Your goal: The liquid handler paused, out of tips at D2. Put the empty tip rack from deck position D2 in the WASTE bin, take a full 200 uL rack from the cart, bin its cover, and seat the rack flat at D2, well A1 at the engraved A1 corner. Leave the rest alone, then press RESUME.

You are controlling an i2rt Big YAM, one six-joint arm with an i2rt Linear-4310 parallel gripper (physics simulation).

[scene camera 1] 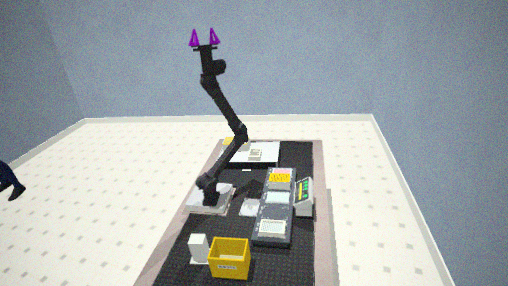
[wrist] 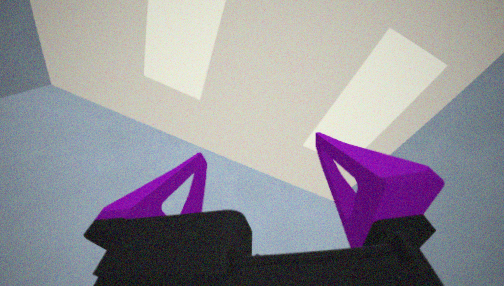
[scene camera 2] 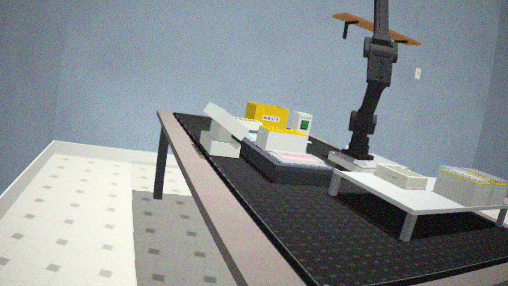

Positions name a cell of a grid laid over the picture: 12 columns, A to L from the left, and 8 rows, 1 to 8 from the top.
Scene:
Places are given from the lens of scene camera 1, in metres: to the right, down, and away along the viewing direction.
yellow WASTE bin (scene camera 1: F7): -0.15, 0.49, 1.23

